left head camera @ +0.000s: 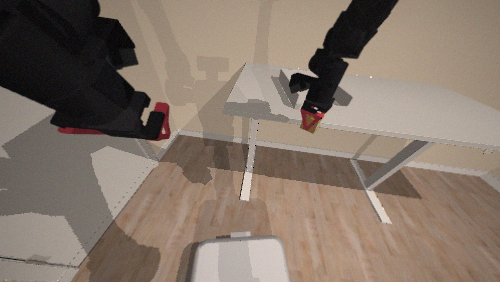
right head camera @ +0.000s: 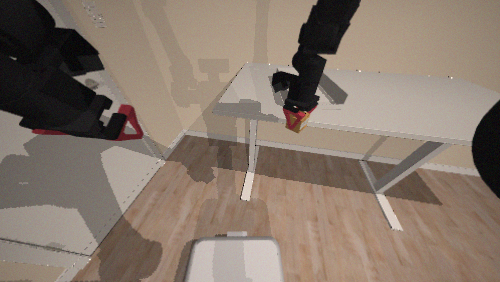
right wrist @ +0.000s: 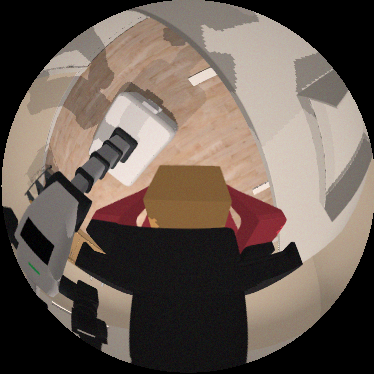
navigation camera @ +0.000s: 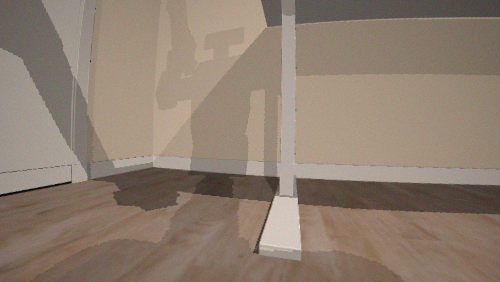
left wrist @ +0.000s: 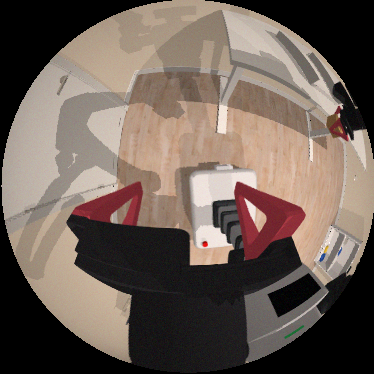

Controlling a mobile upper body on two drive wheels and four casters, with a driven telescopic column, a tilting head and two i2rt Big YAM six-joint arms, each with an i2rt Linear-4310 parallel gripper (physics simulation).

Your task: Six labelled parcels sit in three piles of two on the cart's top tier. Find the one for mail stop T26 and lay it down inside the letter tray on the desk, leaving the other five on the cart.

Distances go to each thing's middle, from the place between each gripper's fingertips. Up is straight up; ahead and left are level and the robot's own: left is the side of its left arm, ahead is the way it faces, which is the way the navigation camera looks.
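With the letter tray point(right head camera: 332, 96) as my reference, my left gripper is 80 mm above it, 590 mm to the left of it and 500 mm short of it.
For that same letter tray, I find my right hand 14 cm to the left of it and 35 cm short of it.
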